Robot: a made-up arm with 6 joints.
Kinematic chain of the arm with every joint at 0, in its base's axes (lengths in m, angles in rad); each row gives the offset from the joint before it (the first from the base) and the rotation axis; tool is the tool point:
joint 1: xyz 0 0 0.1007 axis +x
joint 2: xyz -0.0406 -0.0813 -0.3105 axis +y
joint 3: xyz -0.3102 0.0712 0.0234 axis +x
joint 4: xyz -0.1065 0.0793 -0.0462 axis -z
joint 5: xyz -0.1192 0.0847 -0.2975 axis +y
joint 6: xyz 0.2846 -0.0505 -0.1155 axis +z
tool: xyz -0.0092 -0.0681 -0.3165
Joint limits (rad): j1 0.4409..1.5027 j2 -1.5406..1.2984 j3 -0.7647..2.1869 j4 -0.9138..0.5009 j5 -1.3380..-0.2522 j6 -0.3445..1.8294
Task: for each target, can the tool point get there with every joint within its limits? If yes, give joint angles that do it. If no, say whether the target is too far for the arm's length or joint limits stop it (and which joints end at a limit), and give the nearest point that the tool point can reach.
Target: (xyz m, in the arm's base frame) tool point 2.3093 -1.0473 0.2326
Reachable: no: too far | nearest point 0.5785 -0.0982 0.4361 | short by 1.984 m
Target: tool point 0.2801 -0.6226 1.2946
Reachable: no: joint limits stop it (at a limit: joint 1, joint 4, joint 5, joint 6) | nearest point 0.1289 -0.1843 0.7033 | short by 0.751 m
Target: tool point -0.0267 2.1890 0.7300
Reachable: no: too far | nearest point -0.0351 1.0492 0.3358 | short by 1.206 m
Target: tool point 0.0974 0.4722 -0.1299
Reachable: yes | joints 0.6475 -0.7504 0.1174 -0.2737 -1.0359 1.5474
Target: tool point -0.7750 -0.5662 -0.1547
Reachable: no: joint limits stop it (at a limit: joint 1, joint 2, joint 4, joint 5, joint 6) | nearest point -0.5686 -0.3496 -0.3127 | short by 0.338 m
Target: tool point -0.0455 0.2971 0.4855
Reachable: yes | joints 1.2411 -0.0547 1.7275 0.1139 -0.6301 1.5596
